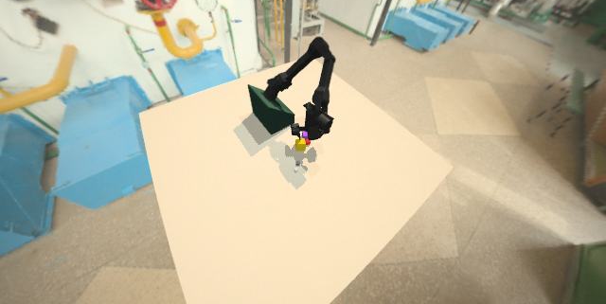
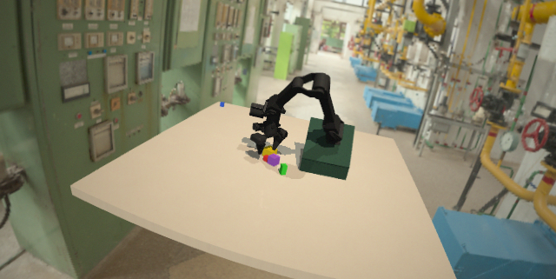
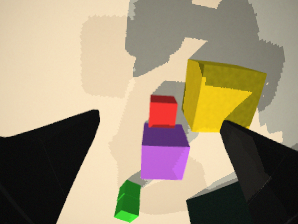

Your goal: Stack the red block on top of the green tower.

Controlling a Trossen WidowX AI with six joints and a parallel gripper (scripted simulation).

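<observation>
Right now my gripper tip is 3 cm above the small red block. The rest, counted from my gripper tip: purple block: 4 cm behind, 2 cm to the left, 2 cm below; then small blue block: 43 cm ahead, 68 cm to the right, 3 cm below; then yellow block: 1 cm behind, 5 cm to the right, 2 cm below.
</observation>
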